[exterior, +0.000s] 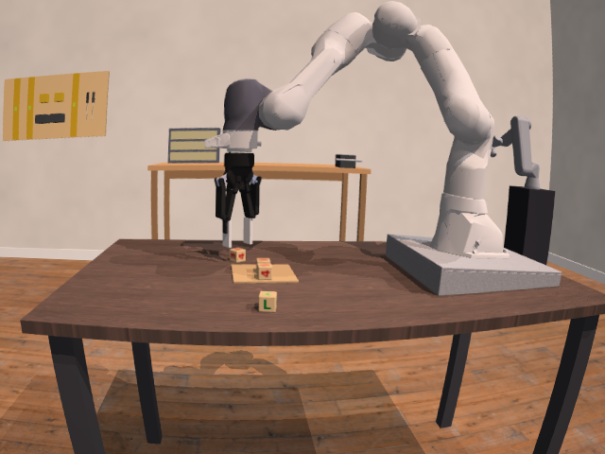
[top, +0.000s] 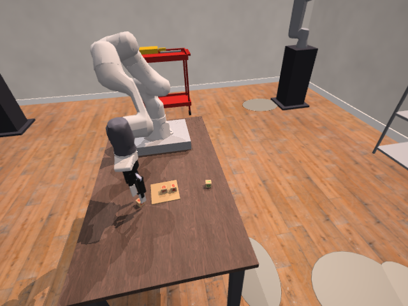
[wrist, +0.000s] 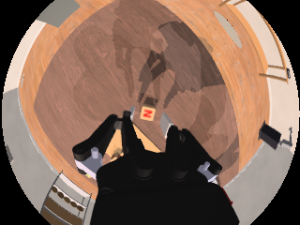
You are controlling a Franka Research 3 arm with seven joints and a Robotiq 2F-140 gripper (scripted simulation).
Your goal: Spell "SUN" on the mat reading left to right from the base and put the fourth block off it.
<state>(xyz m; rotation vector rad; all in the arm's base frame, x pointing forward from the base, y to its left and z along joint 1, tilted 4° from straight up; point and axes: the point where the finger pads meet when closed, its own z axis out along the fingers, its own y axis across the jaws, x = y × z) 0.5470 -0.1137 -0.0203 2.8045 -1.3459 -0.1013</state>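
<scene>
Right now my hand is 6 cm above the N block. The rest, counted from my hand: mat (12 cm to the left, 7 cm below, 6 cm behind); then S block (17 cm to the left, 6 cm behind, 5 cm below); then U block (12 cm to the left, 6 cm behind, 5 cm below).
</scene>
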